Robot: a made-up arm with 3 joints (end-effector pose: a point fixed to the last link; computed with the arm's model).
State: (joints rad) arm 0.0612 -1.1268 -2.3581
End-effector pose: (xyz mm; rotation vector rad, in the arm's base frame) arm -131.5 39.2 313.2 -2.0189 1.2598 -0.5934
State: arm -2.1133 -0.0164 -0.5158
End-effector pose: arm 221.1 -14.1 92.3 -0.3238 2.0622 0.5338
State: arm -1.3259 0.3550 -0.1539
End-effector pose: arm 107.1 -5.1 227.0 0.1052 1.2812 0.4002
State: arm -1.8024 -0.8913 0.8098
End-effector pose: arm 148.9 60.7 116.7 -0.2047 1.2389 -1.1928
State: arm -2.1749 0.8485 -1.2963
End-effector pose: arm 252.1 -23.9 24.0 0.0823 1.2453 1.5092
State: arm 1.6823 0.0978 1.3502
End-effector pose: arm -129.3 97.4 -124.1 0.9205 -1.3317 1.1653
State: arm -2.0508 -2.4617 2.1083
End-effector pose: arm 194.5 -64.5 -1.6 -0.5341 -0.6132 -1.0552
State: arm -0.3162 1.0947 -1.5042
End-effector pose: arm -39.9 -18.1 311.3 -1.1628 -0.5697 1.0522
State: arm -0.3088 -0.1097 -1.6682
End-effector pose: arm -69.8 -3.5 330.1 -1.6687 0.3247 0.1753
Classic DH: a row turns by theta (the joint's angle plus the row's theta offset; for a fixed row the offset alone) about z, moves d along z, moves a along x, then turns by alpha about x. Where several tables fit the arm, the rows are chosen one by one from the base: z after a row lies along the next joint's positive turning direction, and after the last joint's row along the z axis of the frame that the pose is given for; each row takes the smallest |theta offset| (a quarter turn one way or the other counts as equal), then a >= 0, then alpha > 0; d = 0 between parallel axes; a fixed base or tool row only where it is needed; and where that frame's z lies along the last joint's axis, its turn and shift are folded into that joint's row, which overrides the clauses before.
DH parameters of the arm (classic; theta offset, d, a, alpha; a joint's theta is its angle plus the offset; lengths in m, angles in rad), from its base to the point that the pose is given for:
base (fixed): 0 0.05 0 1.5708
joint 1: 0 -0.01 -0.13 -1.5708
joint 2: 1.5708 0.2 0.04 1.5708
joint 3: 0 -0.02 -0.04 -1.5708
tool (fixed): -1.5708 -0.06 0 0

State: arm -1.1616 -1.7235 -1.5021
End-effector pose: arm 156.9 33.2 280.8 -1.9821 2.0357 -0.6453
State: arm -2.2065 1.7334 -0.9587
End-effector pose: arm 216.0 -4.5 8.8 1.1000 0.8307 1.3395
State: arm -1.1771 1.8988 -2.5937
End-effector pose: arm 188.3 -22.8 306.0 -0.8091 -1.3254 1.1619
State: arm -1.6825 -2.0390 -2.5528
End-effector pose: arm 279.9 9.8 104.5 1.2501 -1.5836 -0.5039
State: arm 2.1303 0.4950 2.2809
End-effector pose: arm -70.5 98.7 -230.8 0.8572 -0.6251 2.0843
